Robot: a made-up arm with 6 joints. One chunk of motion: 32 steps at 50 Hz.
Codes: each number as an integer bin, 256 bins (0 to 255) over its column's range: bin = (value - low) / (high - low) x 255, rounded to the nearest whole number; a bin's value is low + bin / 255 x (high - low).
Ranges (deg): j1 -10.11..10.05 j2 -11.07..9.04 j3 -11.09..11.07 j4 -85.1..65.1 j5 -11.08..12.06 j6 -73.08..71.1
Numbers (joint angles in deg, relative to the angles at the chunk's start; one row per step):
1: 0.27 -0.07 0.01 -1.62 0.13 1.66
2: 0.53 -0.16 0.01 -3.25 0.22 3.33
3: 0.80 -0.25 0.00 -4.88 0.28 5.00
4: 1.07 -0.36 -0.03 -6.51 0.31 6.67
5: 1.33 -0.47 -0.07 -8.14 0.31 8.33
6: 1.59 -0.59 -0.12 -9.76 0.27 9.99
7: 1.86 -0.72 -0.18 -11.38 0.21 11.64
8: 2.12 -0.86 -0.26 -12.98 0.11 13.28
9: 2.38 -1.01 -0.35 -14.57 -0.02 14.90
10: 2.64 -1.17 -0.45 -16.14 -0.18 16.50
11: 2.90 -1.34 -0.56 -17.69 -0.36 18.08
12: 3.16 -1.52 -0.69 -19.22 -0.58 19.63
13: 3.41 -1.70 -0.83 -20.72 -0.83 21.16
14: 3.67 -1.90 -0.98 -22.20 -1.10 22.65
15: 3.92 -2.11 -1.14 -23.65 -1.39 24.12
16: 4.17 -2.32 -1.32 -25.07 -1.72 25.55
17: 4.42 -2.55 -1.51 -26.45 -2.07 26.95
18: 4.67 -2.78 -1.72 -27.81 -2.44 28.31
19: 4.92 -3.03 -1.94 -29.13 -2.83 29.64
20: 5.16 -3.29 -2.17 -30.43 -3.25 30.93
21: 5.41 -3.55 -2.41 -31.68 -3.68 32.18
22: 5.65 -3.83 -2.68 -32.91 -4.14 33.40
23: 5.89 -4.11 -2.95 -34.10 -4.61 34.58
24: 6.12 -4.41 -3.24 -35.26 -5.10 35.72
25: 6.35 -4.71 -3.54 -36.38 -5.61 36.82
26: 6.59 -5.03 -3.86 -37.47 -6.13 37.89
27: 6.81 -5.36 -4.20 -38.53 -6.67 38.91
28: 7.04 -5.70 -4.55 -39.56 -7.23 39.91
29: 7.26 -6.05 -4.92 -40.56 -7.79 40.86
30: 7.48 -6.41 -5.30 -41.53 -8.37 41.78
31: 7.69 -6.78 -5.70 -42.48 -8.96 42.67
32: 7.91 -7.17 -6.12 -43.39 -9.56 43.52
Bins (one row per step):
1: 131 139 128 142 124 132
2: 135 138 128 139 125 135
3: 138 137 128 136 125 138
4: 141 136 127 133 126 141
5: 145 134 127 131 126 144
6: 148 133 126 128 125 147
7: 151 131 126 125 124 150
8: 155 129 125 122 123 153
9: 158 128 124 120 122 156
10: 161 126 122 117 120 158
11: 165 123 121 114 118 161
12: 168 121 120 112 116 164
13: 171 119 118 109 113 167
14: 174 116 116 107 110 169
15: 177 114 114 104 107 172
16: 181 111 112 102 103 174
17: 184 108 110 100 99 177
18: 187 105 108 97 95 179
19: 190 102 105 95 91 182
20: 193 99 103 93 86 184
21: 196 95 100 91 82 186
22: 199 92 97 89 76 188
23: 202 88 94 87 71 190
24: 205 84 90 85 66 192
25: 208 81 87 83 60 194
26: 211 77 83 81 55 196
27: 214 72 79 79 49 198
28: 217 68 75 77 42 200
29: 220 64 71 76 36 202
30: 222 59 67 74 30 203
31: 225 54 62 72 23 205
32: 228 49 57 71 17 206

